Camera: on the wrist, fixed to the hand. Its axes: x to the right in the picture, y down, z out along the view.
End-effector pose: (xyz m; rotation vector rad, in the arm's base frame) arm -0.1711 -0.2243 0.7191 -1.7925 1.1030 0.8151
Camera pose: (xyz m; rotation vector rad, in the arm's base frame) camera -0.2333 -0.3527 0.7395 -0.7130 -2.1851 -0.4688
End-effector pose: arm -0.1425 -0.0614 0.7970 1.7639 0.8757 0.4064
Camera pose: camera -0.1875 0.0080 0.9150 -0.9962 1.3429 -1.9882
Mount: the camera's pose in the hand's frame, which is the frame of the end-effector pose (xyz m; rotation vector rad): 0.0036 0.0814 -0.1189 0.1224 0.9464 2.8406
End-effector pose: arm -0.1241 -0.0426 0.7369 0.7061 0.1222 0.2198
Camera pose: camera -0.1555 0.0932 0.7003 -0.2577 0.0730 -2.9957
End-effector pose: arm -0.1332 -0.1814 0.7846 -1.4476 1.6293 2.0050
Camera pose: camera -0.1220 -0.3124 0.8438 -0.5914 -1.1993 0.0902
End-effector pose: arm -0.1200 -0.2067 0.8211 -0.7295 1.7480 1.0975
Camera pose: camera -0.2349 -0.2794 0.8689 -1.2238 -1.1453 -0.7965
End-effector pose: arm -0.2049 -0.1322 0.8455 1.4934 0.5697 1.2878
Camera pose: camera -0.3336 -0.1113 0.9069 -0.2854 0.9064 -1.6782
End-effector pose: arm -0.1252 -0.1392 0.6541 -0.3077 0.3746 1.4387
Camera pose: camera -0.2134 -0.1774 0.5467 0.0587 -0.9211 -1.5740
